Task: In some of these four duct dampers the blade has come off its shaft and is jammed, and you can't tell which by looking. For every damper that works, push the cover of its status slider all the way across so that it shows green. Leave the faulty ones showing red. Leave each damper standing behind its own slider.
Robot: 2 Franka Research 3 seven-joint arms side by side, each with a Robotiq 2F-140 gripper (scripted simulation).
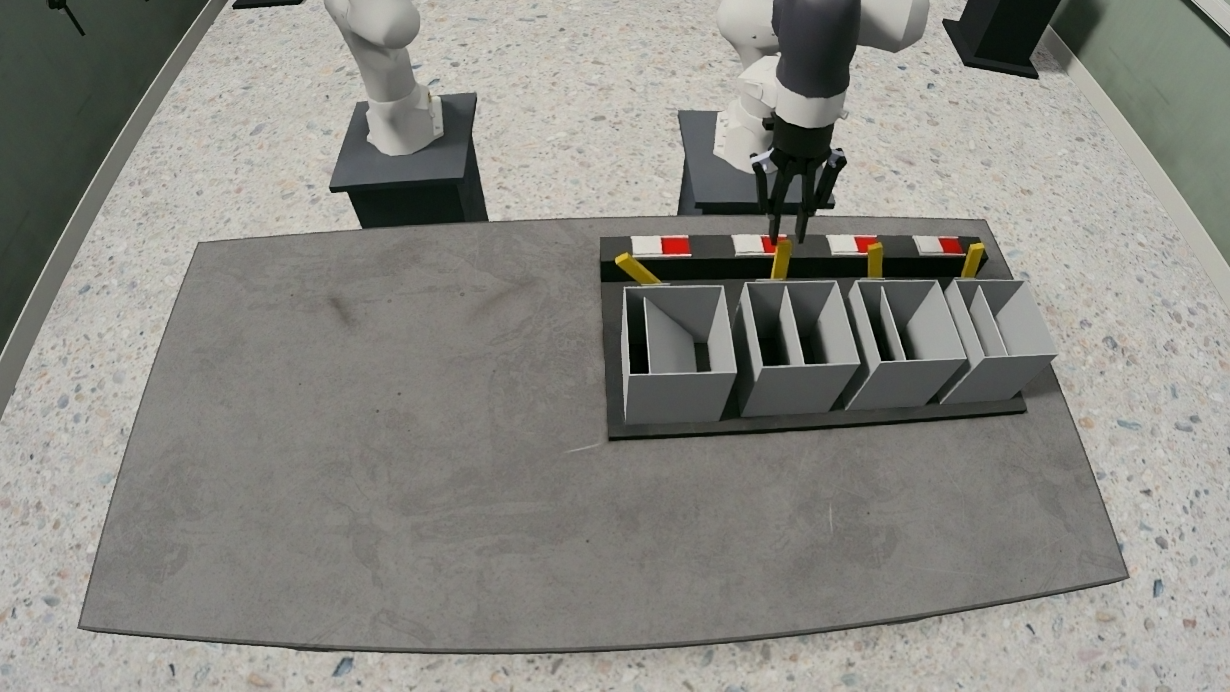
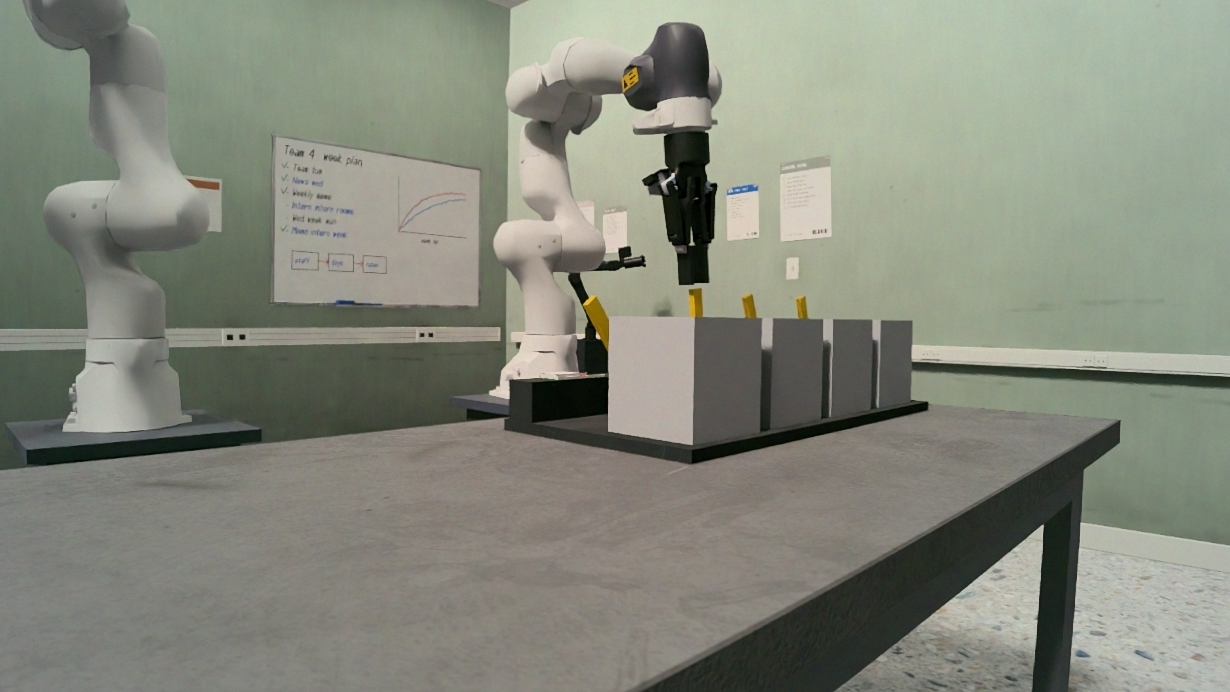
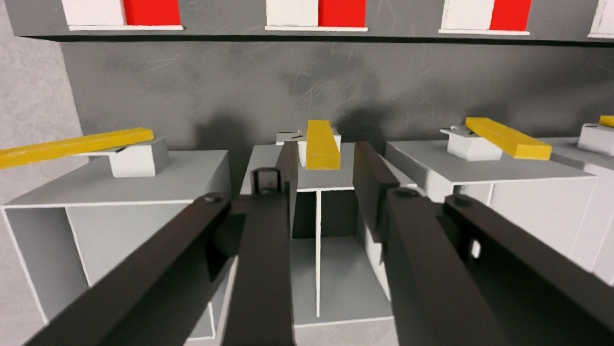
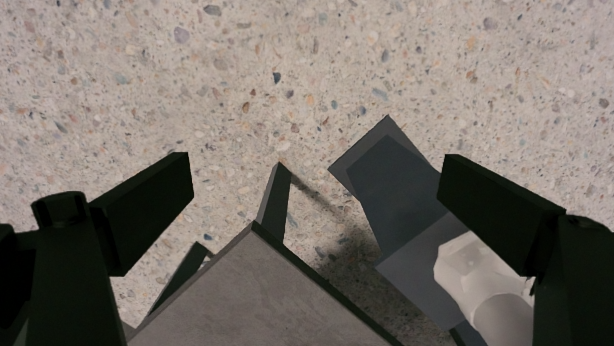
In view: my left gripper [image 2: 694,284], my right gripper [image 4: 316,175], a damper [image 2: 691,380], a damper [image 1: 993,375], a damper [image 1: 793,388] and a damper [image 1: 920,314].
My left gripper is seen too in image 1 [image 1: 785,238] and in image 3 [image 3: 325,162].
